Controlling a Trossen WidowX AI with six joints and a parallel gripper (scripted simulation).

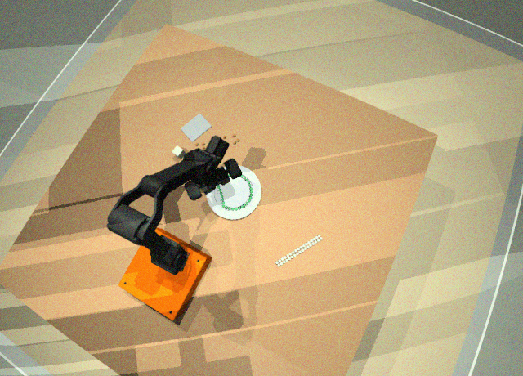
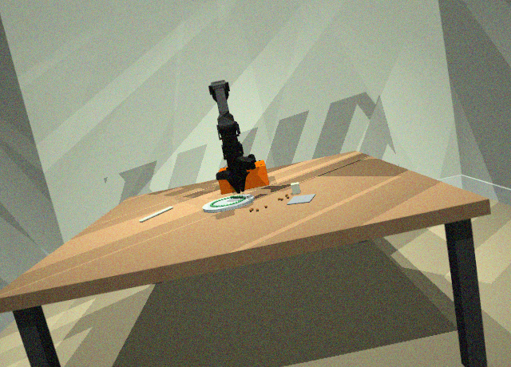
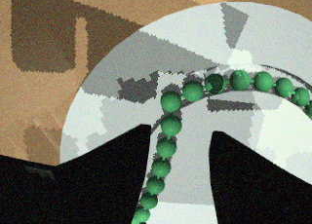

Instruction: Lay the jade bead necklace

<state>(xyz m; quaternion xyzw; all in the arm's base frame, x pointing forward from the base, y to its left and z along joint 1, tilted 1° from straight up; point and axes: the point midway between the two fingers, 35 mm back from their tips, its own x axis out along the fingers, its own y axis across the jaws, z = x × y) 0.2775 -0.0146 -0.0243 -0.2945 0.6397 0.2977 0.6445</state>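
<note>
Now: the round bead board 60 mm to the right of my gripper tip and 30 mm below it. Also, from my gripper tip: grey flat plate (190 mm to the left, 190 mm ahead, 30 mm below); then small white cube (200 mm to the left, 70 mm ahead, 20 mm below).
</note>
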